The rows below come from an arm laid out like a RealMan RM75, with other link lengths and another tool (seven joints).
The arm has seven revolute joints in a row. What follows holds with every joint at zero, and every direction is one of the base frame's. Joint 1 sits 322.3 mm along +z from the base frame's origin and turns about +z. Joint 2 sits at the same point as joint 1 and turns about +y. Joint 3 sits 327.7 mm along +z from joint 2 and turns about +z. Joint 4 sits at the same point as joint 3 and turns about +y. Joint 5 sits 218.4 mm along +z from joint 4 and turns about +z. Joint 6 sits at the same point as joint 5 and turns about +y. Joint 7 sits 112.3 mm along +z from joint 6 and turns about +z. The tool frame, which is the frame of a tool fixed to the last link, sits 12 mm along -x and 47 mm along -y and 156 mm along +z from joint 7; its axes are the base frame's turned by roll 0, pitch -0.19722 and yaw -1.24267 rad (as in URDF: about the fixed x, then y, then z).
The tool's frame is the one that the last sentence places.
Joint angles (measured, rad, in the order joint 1, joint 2, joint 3, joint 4, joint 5, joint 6, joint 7), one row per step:
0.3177, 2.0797, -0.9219, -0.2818, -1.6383, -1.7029, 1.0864
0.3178, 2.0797, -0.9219, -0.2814, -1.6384, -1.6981, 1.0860
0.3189, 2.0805, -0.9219, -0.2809, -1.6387, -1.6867, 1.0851
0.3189, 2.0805, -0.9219, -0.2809, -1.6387, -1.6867, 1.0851
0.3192, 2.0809, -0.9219, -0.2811, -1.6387, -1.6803, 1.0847
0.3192, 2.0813, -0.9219, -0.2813, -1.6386, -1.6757, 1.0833
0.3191, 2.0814, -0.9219, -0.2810, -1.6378, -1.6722, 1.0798
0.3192, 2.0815, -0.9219, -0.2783, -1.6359, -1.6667, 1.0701
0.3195, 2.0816, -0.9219, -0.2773, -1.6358, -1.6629, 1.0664
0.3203, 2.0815, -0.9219, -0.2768, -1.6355, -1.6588, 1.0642
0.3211, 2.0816, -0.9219, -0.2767, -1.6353, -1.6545, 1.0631
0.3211, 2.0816, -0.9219, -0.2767, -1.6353, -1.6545, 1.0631
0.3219, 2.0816, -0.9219, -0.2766, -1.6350, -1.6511, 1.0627
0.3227, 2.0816, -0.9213, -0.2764, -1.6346, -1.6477, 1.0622
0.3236, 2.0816, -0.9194, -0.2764, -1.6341, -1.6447, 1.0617
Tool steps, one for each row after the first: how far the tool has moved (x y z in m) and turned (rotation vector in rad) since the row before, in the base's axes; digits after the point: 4 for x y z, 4 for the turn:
0.0010, 0.0006, -0.0005, 0.0011, -0.0037, -0.0027
0.0018, 0.0016, -0.0014, 0.0025, -0.0082, -0.0053
0.0000, 0.0000, 0.0000, 0.0000, 0.0000, 0.0000
0.0011, 0.0009, -0.0006, 0.0018, -0.0048, -0.0031
0.0008, 0.0006, -0.0004, 0.0020, -0.0037, -0.0016
0.0006, 0.0006, -0.0001, 0.0035, -0.0033, -0.0002
0.0009, 0.0008, -0.0002, 0.0073, -0.0054, 0.0011
0.0006, 0.0005, -0.0004, 0.0027, -0.0036, -0.0001
0.0006, 0.0008, -0.0002, 0.0023, -0.0037, -0.0005
0.0006, 0.0008, -0.0003, 0.0018, -0.0035, -0.0011
0.0000, 0.0000, 0.0000, 0.0000, 0.0000, 0.0000
0.0005, 0.0007, -0.0002, 0.0012, -0.0026, -0.0011
0.0005, 0.0008, -0.0001, 0.0018, -0.0023, -0.0014
0.0004, 0.0011, 0.0003, 0.0030, -0.0017, -0.0016

